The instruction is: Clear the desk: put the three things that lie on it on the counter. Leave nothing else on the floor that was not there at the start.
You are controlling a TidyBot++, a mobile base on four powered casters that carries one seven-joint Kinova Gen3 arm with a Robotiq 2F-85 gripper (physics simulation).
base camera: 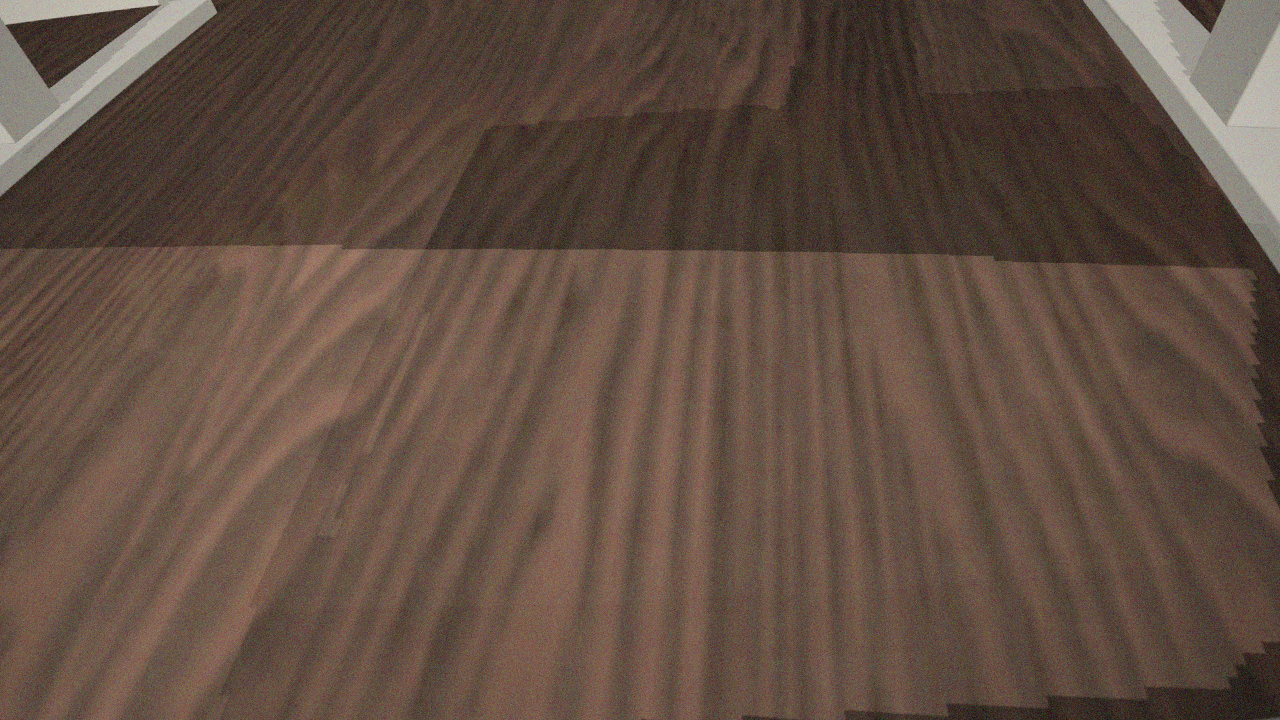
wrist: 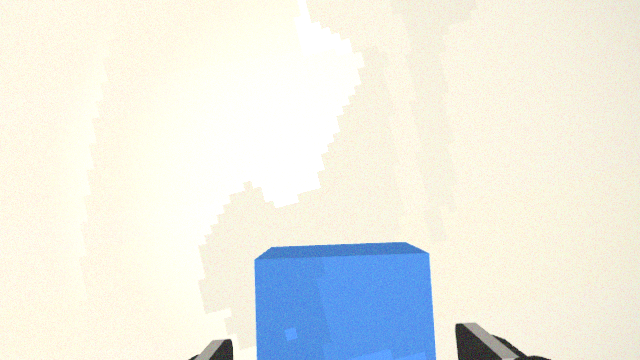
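Observation:
Wrist view: a blue block [wrist: 369,293] and a white desk [wrist: 156,156] visible. Base camera view: the blue block is out of frame.

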